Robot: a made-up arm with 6 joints.
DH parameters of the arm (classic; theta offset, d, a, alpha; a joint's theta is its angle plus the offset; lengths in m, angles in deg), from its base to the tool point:
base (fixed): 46.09 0 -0.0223 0
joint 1: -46.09 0.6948 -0.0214 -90
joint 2: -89.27 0 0.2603 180
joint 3: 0.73 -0.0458 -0.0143 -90
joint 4: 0 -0.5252 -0.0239 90
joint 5: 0 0.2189 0.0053 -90
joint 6: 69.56 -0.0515 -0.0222 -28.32
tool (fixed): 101.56 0.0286 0 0
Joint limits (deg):
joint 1: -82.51..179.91
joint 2: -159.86..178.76
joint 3: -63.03..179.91
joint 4: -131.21..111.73
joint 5: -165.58..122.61
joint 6: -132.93..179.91
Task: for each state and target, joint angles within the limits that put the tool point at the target. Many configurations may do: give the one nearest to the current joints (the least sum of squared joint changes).
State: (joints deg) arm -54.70 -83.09 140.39 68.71 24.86 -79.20
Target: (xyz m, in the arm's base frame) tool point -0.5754 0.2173 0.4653
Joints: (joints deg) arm -29.17 -45.25 165.48 62.90 23.50 -80.67
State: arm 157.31 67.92 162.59 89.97 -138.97 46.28
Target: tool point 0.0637 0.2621 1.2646
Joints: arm 104.18 80.38 152.82 50.52 -136.07 49.82
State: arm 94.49 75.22 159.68 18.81 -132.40 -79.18
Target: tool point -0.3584 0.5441 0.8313
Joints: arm 135.37 116.17 146.39 14.76 -133.27 -79.60
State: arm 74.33 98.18 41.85 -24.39 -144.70 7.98
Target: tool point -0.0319 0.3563 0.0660
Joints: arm 108.51 114.44 62.29 -44.41 -140.75 11.71
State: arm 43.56 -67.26 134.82 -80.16 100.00 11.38
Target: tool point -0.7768 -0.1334 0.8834
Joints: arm 9.63 -40.00 166.74 -82.86 107.78 13.70
